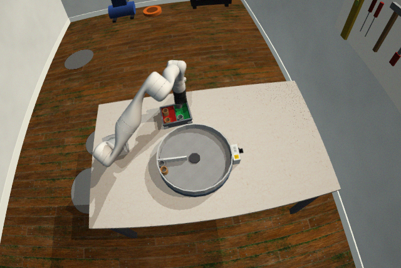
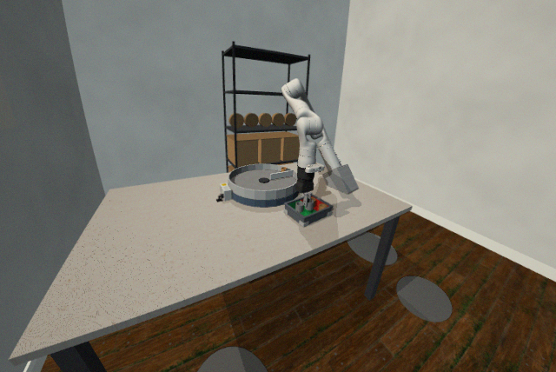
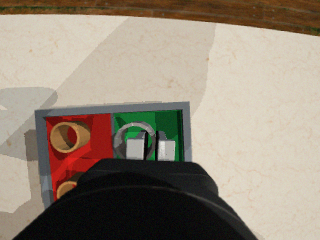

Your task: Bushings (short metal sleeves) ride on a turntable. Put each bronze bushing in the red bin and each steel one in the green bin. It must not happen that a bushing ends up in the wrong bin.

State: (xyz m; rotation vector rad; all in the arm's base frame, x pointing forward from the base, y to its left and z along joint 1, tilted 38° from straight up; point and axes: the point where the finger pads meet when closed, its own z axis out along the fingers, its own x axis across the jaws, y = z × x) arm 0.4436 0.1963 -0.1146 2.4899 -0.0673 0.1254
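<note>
Now: the bin 5 cm behind my hand, 3 cm to the right of it and 7 cm below it. The rest, counted from my hand: grey turntable 1 cm ahead, 38 cm to the right, 4 cm below.
</note>
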